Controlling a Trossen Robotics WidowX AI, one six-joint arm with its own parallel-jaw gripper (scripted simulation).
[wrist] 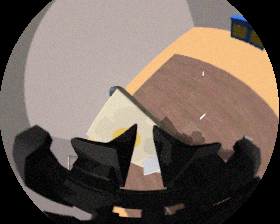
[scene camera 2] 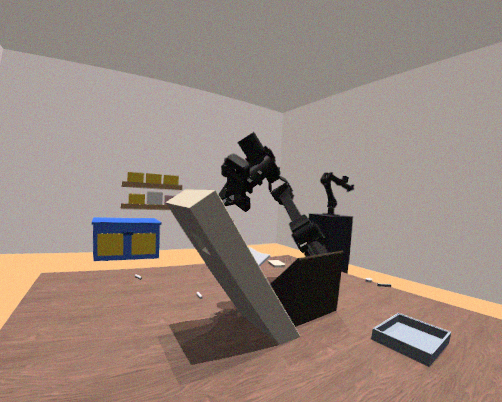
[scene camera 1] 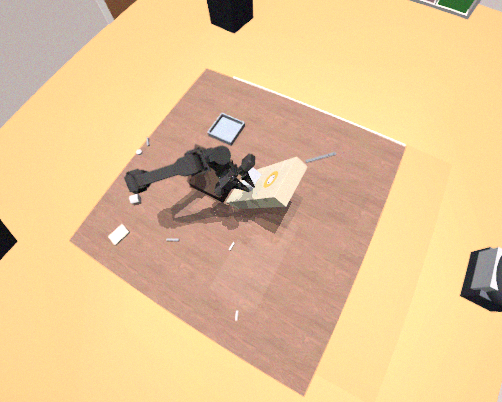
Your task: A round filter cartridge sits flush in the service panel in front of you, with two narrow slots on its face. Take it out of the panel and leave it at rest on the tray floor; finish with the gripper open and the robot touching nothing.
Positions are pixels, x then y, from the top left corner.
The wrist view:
my gripper: 145, 127
service panel: 121, 110
